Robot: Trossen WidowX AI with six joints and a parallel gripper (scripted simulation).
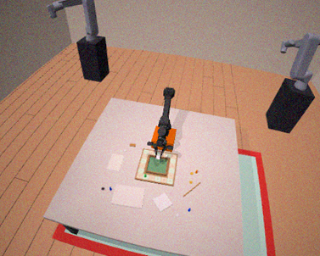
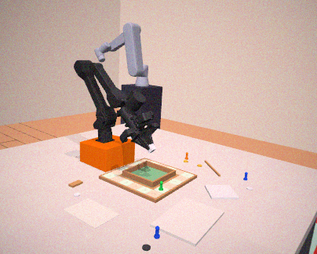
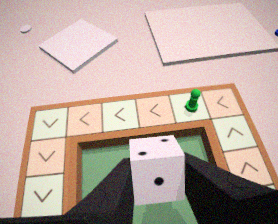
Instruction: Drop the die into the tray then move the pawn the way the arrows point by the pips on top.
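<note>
Now: the white die right at my gripper tip. Also, from my gripper tip: green dice tray: 120 mm below; green pawn: 110 mm ahead, 100 mm below, 60 mm to the right; small wooden block: 250 mm to the right, 140 mm behind, 120 mm below.
</note>
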